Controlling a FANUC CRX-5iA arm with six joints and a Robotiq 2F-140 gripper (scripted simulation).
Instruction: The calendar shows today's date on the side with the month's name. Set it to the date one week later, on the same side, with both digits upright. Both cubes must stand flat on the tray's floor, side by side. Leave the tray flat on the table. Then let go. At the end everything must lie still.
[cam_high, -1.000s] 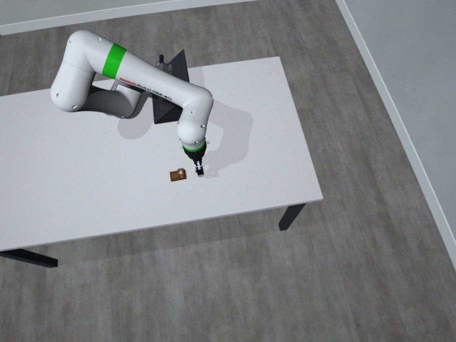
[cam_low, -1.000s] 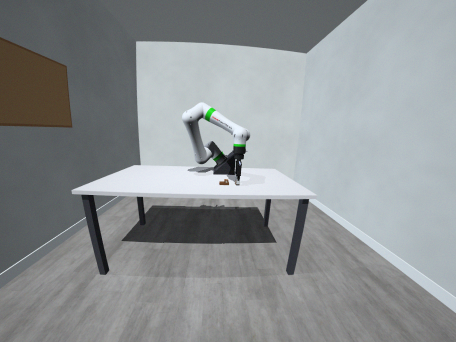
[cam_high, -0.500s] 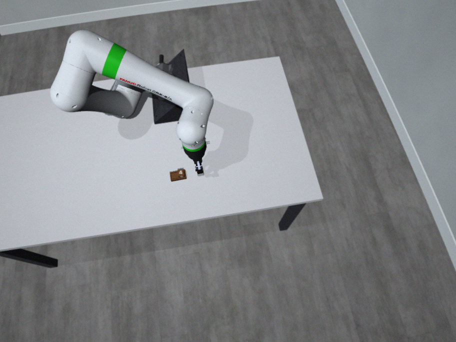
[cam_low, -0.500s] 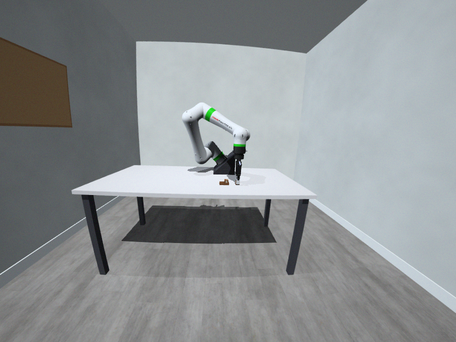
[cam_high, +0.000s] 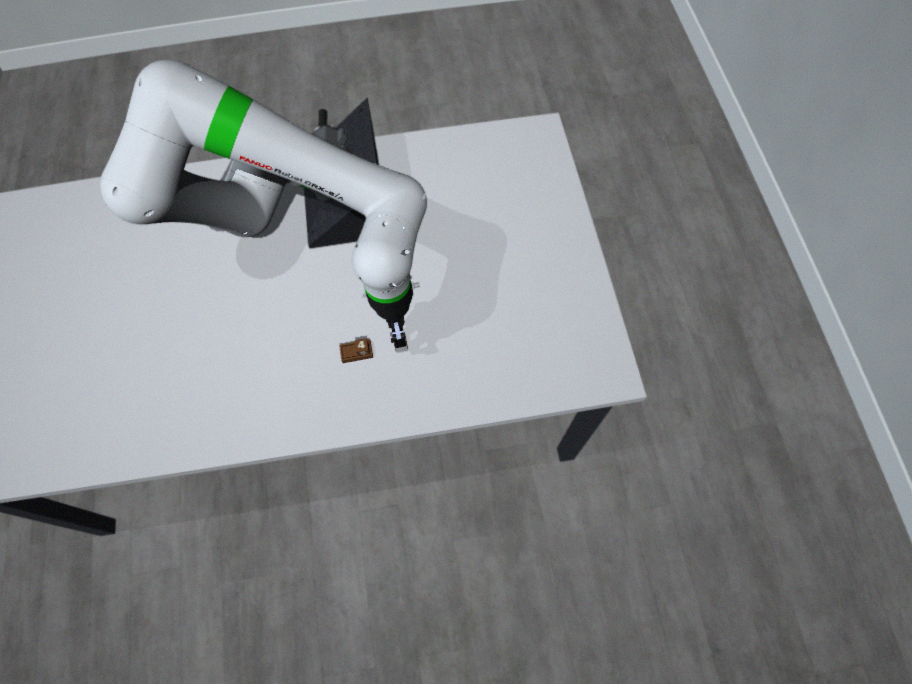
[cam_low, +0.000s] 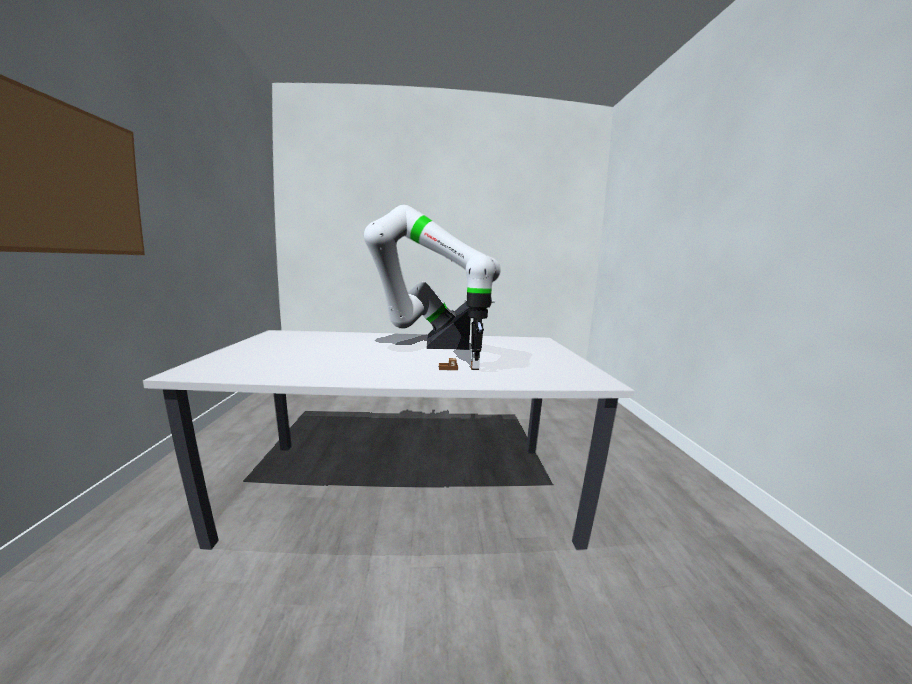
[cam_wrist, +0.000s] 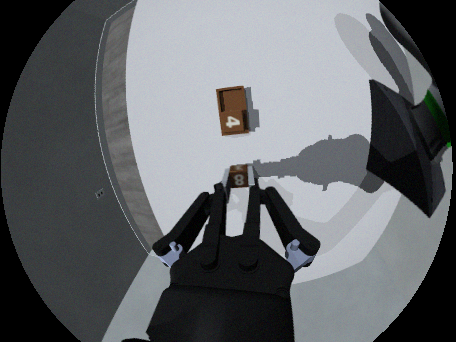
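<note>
Right now my hand is 9 cm to the left of the brown cube, 2 cm above it and 1 cm short of it. From my hand the other things lie so: brown wooden tray 11 cm to the right, 3 cm below, 1 cm ahead.
</note>
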